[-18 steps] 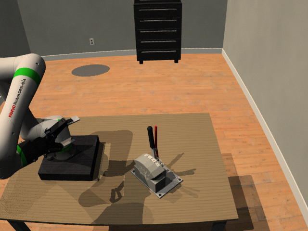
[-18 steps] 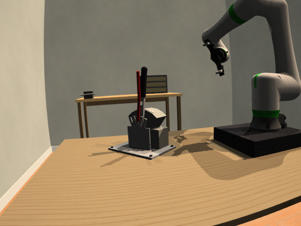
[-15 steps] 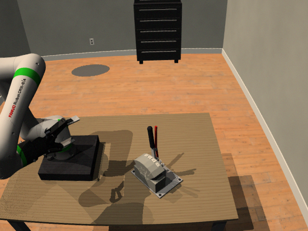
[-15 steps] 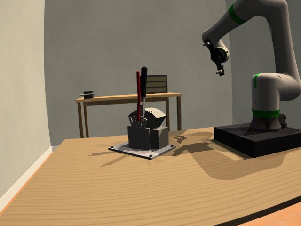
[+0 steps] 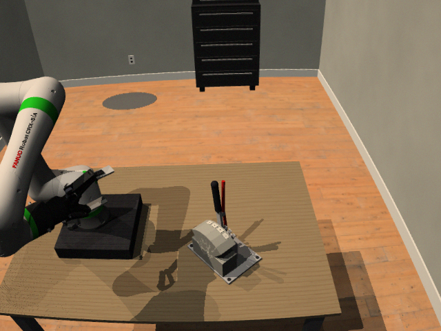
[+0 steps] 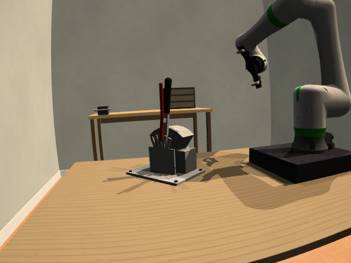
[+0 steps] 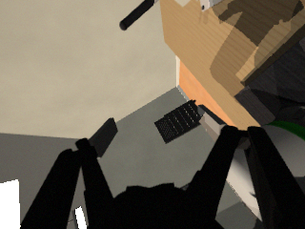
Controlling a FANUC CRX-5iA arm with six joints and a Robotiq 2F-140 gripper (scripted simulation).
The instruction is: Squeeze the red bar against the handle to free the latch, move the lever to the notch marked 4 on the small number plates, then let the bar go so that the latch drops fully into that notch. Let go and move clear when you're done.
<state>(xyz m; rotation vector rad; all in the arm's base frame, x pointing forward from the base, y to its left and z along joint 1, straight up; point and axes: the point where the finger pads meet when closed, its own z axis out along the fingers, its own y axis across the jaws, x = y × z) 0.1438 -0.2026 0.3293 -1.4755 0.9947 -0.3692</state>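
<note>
My gripper is now 370 mm short of the red bar and 190 mm above it.
</note>
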